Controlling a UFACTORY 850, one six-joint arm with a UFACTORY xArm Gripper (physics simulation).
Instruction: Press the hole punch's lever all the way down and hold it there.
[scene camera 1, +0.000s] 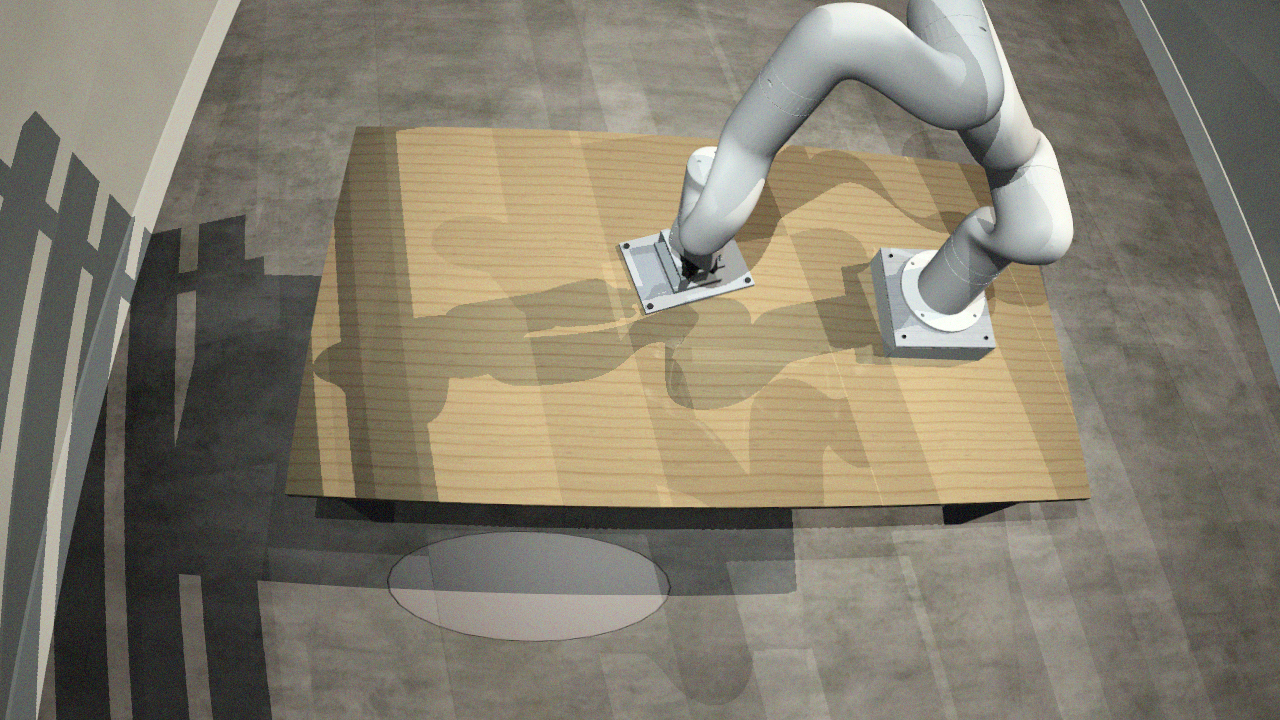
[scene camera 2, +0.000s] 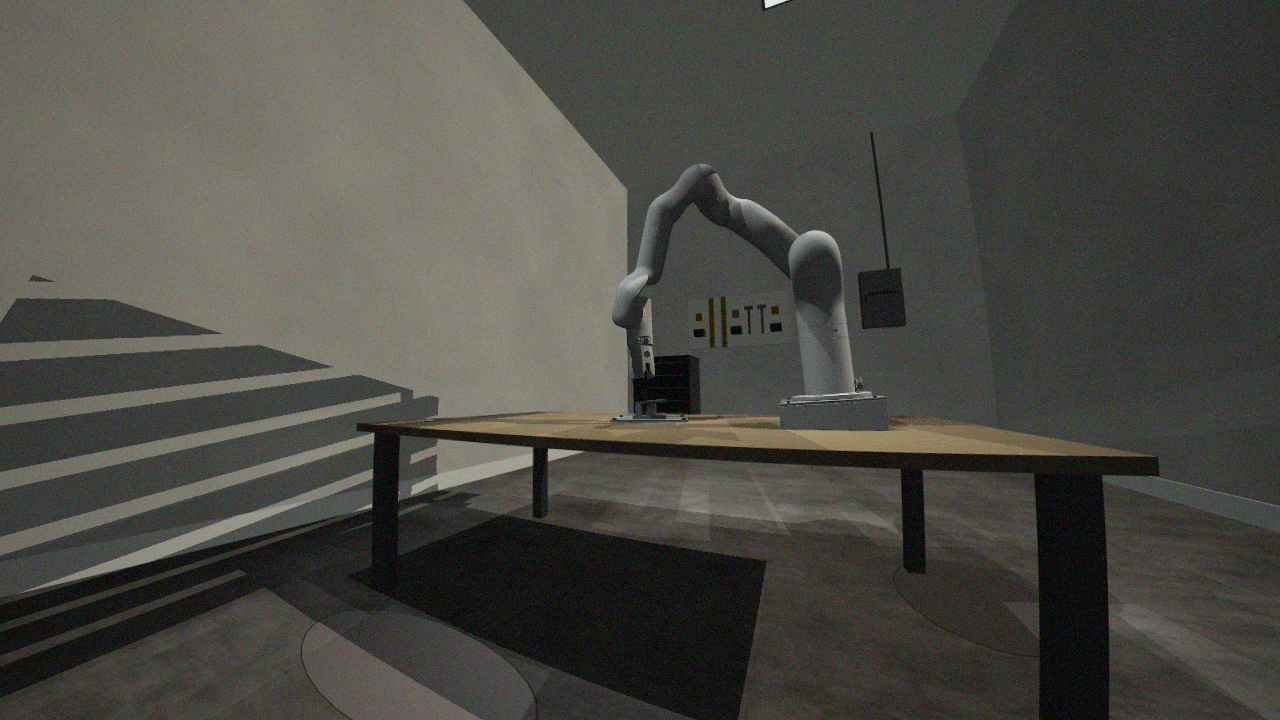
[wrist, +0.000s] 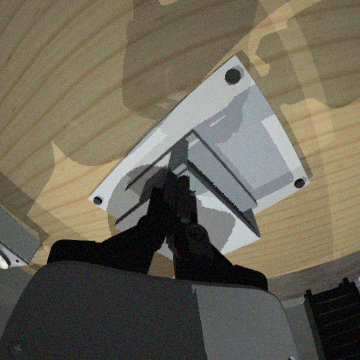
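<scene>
The hole punch (scene camera 1: 638, 270) (scene camera 2: 624, 419) (wrist: 265, 140) is a grey metal base plate with dark bolts in its corners and raised ribs across its middle. Its lever (wrist: 241, 232) is a broad pale plate beneath the fingers, partly hidden by them in the wrist view. In scene camera 2 the lever looks low and nearly level, too small to judge its remaining gap to the base. My gripper (scene camera 1: 689, 268) (scene camera 2: 646, 399) (wrist: 172, 188) is shut with nothing between its fingers. It points down over the lever, and its fingertips look to touch the lever's top; the exact contact is hidden.
The hole punch lies on the wooden table (scene camera 1: 554, 429) (scene camera 2: 733, 438). The arm's grey base block (scene camera 1: 939, 343) (scene camera 2: 832, 414) stands to the right of it. A black drawer unit (scene camera 2: 682, 380) (wrist: 336, 320) stands on the floor beyond the table.
</scene>
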